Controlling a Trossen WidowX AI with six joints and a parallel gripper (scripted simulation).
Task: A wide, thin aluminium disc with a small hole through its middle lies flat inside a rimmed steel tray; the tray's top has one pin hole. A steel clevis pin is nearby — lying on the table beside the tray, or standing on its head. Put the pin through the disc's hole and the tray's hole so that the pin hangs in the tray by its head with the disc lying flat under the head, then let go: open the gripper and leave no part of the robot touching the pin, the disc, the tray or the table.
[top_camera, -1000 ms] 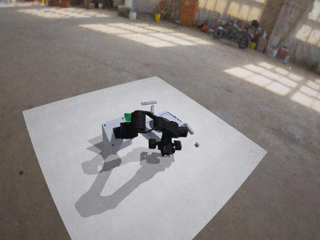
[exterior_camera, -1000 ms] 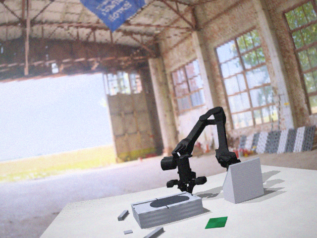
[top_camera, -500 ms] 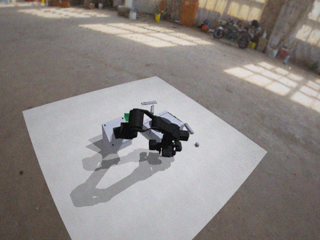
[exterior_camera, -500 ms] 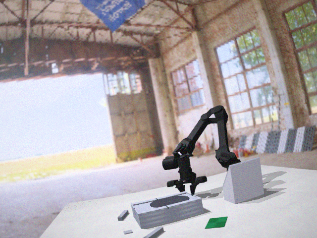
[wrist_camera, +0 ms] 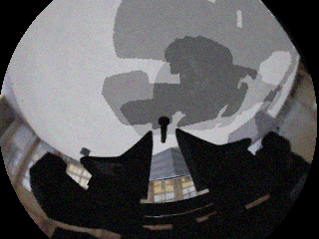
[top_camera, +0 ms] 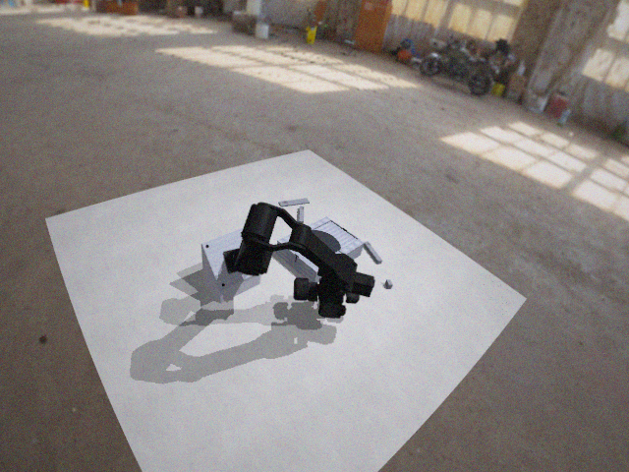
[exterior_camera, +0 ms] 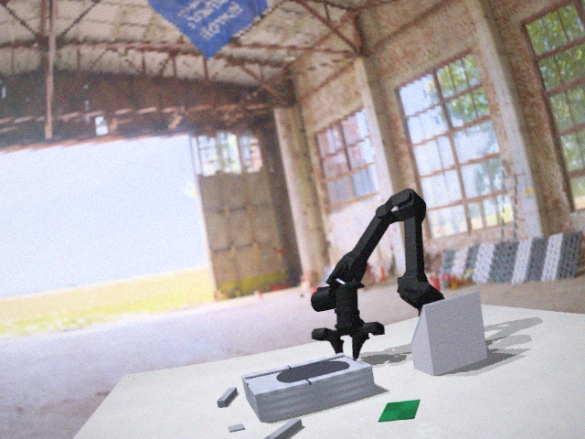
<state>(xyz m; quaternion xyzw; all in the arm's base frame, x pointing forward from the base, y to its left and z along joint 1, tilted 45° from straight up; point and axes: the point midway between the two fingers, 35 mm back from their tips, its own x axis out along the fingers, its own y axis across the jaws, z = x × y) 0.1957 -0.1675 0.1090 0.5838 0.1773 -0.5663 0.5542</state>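
My gripper tip is now 1 cm to the right of the clevis pin. Round my gripper tip: small cube (25 cm ahead, 6 cm to the right); then dark aluminium disc (18 cm to the left, 11 cm ahead, 5 cm above); then rimmed steel tray (18 cm to the left, 13 cm ahead, 3 cm above).
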